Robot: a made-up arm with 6 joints.
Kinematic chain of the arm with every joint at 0, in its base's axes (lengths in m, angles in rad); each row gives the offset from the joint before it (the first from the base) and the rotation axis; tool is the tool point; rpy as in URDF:
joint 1: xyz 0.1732 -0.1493 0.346 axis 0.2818 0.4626 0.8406
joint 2: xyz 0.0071 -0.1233 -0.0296 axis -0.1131 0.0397 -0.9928
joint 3: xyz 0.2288 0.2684 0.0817 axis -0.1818 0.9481 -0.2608
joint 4: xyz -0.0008 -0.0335 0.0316 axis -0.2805 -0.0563 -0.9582
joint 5: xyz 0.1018 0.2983 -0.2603 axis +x
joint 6: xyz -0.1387 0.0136 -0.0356 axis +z
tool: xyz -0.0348 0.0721 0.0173 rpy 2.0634 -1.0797 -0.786
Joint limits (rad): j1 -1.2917..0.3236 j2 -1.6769..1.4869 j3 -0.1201..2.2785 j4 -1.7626..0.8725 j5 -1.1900..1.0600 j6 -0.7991..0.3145
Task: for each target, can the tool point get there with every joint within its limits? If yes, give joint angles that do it. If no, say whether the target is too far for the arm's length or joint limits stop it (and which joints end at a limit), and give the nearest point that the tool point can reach.
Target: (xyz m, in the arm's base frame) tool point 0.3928 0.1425 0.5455
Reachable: yes | joints -0.8824 0.4286 0.7554 -1.2873 0.2706 -0.1119
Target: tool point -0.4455 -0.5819 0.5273
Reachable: no: joint limits stop it (at a limit: joint 1, joint 2) | nearest point -0.3780 -0.5150 0.5248 | short by 0.095 m
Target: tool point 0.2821 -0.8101 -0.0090
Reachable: no: joint limits stop it (at a limit: joint 2, joint 4, joint 6) | nearest point 0.3236 -0.7661 0.0953 | short by 0.121 m
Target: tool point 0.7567 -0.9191 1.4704
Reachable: no: too far | nearest point 0.4909 -0.6453 0.9307 | short by 0.661 m
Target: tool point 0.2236 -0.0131 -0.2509
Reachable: no: joint limits stop it (at a limit: joint 1, joint 2) | nearest point 0.2068 0.0084 -0.1636 | short by 0.092 m
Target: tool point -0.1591 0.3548 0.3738
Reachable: yes | joints -0.6940 -0.9774 1.4304 -0.6726 -0.2526 0.1177
